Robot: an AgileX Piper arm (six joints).
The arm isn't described. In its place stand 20 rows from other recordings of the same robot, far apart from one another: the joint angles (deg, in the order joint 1, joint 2, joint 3, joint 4, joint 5, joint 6), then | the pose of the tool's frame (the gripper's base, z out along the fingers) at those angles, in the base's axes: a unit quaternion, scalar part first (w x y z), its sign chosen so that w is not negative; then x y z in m.
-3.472, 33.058, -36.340, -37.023, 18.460, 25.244 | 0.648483, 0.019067, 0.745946, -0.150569, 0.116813, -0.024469, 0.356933
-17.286, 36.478, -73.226, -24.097, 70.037, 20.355 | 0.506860, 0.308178, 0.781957, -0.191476, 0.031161, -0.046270, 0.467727
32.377, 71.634, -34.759, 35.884, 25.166, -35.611 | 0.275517, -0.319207, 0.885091, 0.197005, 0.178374, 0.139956, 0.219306
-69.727, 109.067, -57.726, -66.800, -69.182, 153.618 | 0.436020, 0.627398, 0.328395, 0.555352, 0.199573, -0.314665, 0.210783
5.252, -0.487, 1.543, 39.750, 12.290, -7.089 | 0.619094, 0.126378, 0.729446, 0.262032, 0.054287, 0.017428, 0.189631
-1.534, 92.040, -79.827, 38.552, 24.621, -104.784 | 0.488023, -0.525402, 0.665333, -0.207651, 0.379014, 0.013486, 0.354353
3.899, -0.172, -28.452, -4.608, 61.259, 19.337 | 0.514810, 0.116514, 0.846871, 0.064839, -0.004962, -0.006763, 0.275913
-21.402, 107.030, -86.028, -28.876, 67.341, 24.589 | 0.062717, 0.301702, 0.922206, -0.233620, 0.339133, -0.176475, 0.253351
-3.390, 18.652, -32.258, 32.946, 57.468, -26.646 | 0.472655, -0.140678, 0.854229, 0.164618, 0.044729, 0.039148, 0.305322
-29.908, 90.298, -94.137, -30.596, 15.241, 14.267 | 0.606779, 0.137380, 0.720297, -0.306788, 0.318472, -0.197235, 0.458573
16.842, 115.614, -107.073, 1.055, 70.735, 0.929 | 0.133716, -0.135312, 0.981279, 0.030039, 0.414153, 0.127024, 0.279813
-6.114, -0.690, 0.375, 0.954, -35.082, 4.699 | 0.907704, 0.046694, 0.416945, -0.007032, 0.033813, -0.004498, 0.262278
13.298, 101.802, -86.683, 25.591, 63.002, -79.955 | 0.234913, -0.652756, 0.713691, 0.096804, 0.355999, 0.120130, 0.289854
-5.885, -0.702, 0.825, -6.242, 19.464, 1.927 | 0.608741, 0.024365, 0.790176, -0.066810, 0.052554, -0.008731, 0.178616
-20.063, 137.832, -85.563, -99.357, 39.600, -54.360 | 0.289428, 0.739180, -0.448842, 0.410347, 0.427502, -0.217062, 0.069566
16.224, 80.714, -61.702, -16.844, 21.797, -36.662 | 0.423811, -0.478389, 0.745643, -0.188533, 0.305476, 0.078691, 0.316693
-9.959, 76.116, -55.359, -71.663, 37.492, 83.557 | 0.494887, 0.335448, 0.766403, -0.234921, 0.268435, -0.100513, 0.323085
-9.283, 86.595, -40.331, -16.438, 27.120, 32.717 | 0.199539, 0.243122, 0.948018, -0.048354, 0.254094, -0.053427, 0.175004
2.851, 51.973, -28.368, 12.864, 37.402, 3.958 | 0.284522, 0.074394, 0.949638, 0.108170, 0.151621, 0.019872, 0.235926
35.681, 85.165, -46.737, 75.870, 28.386, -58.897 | 0.271631, -0.254538, 0.852049, 0.368021, 0.216812, 0.207335, 0.234929
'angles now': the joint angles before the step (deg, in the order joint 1, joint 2, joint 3, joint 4, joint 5, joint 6). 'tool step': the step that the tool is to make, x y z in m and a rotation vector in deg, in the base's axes. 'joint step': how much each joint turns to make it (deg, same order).
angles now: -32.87 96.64 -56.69 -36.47 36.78 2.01
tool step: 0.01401 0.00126 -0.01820 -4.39 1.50 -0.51
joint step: 2.86 4.22 0.00 -11.72 -0.22 12.62
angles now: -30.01 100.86 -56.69 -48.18 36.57 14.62
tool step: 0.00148 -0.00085 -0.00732 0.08 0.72 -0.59
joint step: 0.14 1.36 0.00 -1.12 0.10 1.70
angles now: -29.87 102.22 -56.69 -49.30 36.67 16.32
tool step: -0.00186 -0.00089 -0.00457 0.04 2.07 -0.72
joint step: 0.00 0.82 0.00 -0.30 1.56 0.03
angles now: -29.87 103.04 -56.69 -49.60 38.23 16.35
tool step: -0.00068 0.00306 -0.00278 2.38 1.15 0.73
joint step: 0.00 0.12 0.00 3.87 0.26 -4.13
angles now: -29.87 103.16 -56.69 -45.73 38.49 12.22
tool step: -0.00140 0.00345 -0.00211 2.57 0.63 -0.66
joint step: 0.00 0.00 0.00 4.13 0.79 -2.91
